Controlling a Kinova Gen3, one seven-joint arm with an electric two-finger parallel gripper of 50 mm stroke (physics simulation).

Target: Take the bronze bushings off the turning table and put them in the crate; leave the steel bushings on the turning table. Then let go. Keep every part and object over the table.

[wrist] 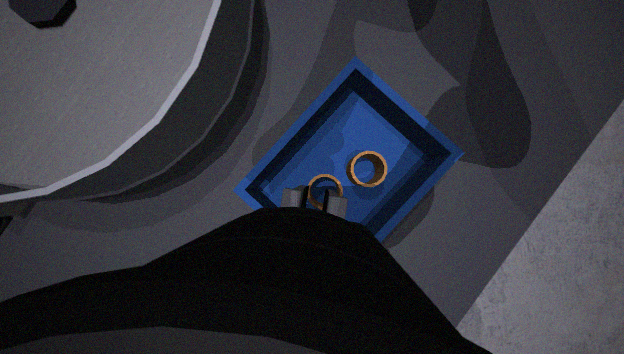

gripper: 315, 199
round turning table: 106, 106
blue crate: 357, 112
